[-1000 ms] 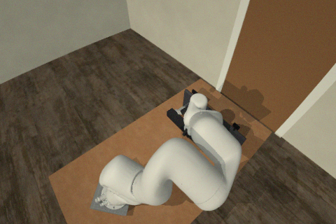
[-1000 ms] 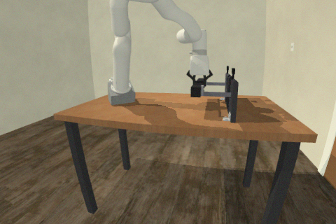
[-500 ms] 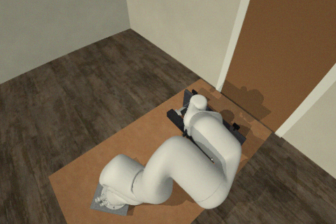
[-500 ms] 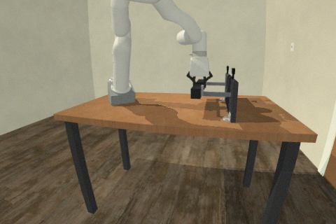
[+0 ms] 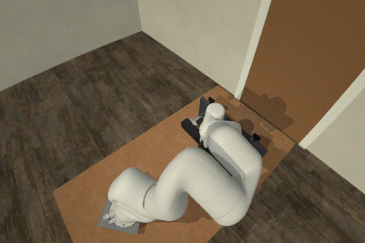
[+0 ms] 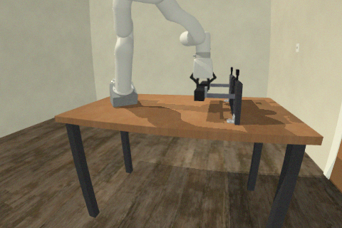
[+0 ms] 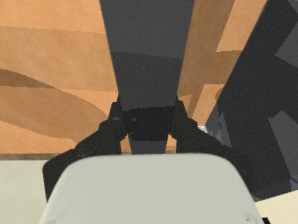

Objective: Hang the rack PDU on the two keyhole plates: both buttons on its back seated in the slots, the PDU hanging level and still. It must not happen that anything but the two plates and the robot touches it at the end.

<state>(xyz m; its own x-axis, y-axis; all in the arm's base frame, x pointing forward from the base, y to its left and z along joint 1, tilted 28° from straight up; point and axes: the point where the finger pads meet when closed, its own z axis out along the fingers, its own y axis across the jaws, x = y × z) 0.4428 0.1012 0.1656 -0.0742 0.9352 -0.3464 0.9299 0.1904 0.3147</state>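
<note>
My gripper is now 2 cm short of the rack PDU and 1 cm above it. The rest, counted from my hand: dark upright panel: 16 cm ahead, 3 cm below, 1 cm to the left.
</note>
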